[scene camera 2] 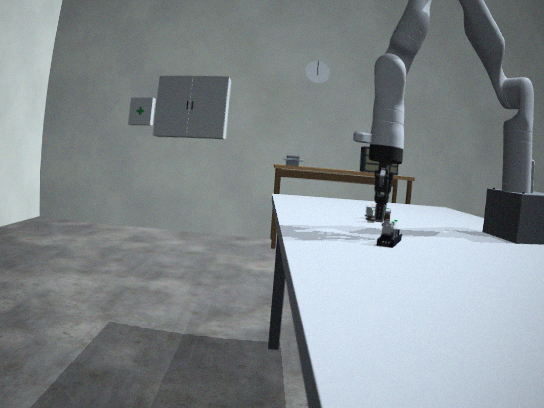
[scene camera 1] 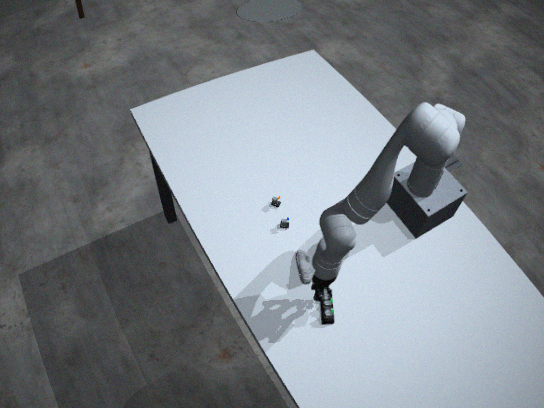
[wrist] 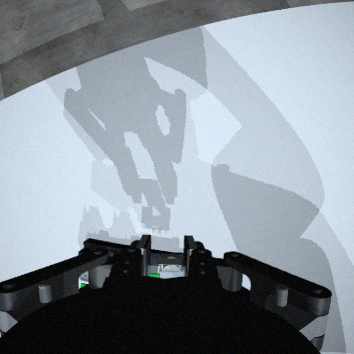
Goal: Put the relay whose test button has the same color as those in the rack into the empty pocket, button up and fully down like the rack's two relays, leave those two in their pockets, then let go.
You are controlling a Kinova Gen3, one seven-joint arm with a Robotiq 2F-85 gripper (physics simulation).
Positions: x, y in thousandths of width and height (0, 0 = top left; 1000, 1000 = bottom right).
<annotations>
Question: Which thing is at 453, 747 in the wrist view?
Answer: A green-button relay.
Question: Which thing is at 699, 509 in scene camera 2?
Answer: The gripper.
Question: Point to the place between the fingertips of the gripper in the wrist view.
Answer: At 473, 696
</annotations>
